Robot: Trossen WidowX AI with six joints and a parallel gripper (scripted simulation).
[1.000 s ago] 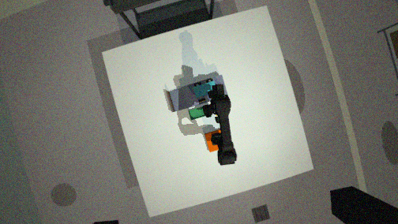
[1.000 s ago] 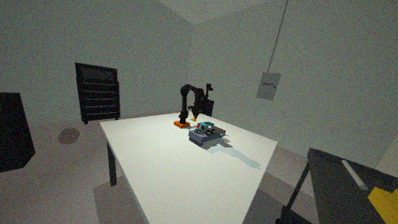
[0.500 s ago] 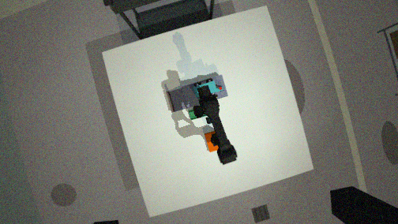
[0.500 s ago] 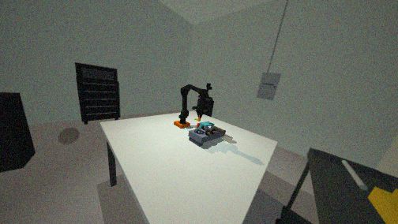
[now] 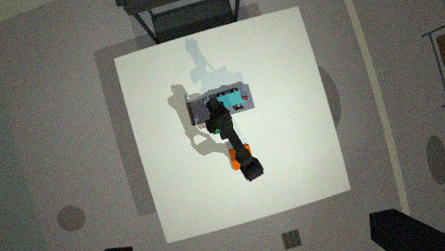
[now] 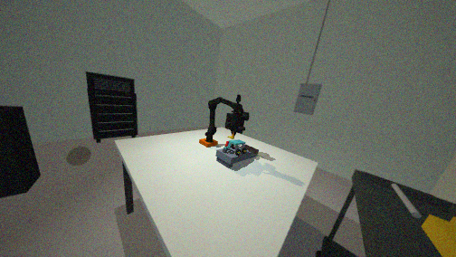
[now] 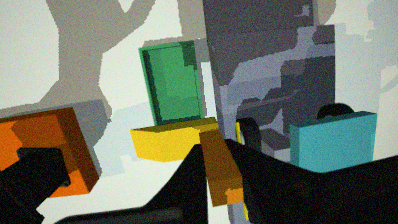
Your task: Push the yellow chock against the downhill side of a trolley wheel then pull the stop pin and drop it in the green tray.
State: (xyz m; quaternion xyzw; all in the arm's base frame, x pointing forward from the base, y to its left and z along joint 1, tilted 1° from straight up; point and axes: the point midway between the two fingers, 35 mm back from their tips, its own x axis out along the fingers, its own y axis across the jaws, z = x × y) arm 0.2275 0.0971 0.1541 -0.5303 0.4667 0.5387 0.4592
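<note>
Right now the yellow chock is 2 cm behind my gripper tip and 1 cm below it. The rest, counted from my gripper tip: green tray (17 cm below, 3 cm behind, 1 cm to the left); grey ramp (11 cm below, 11 cm ahead, 6 cm to the right); teal trolley (11 cm ahead, 6 cm to the right, 5 cm below).
</note>
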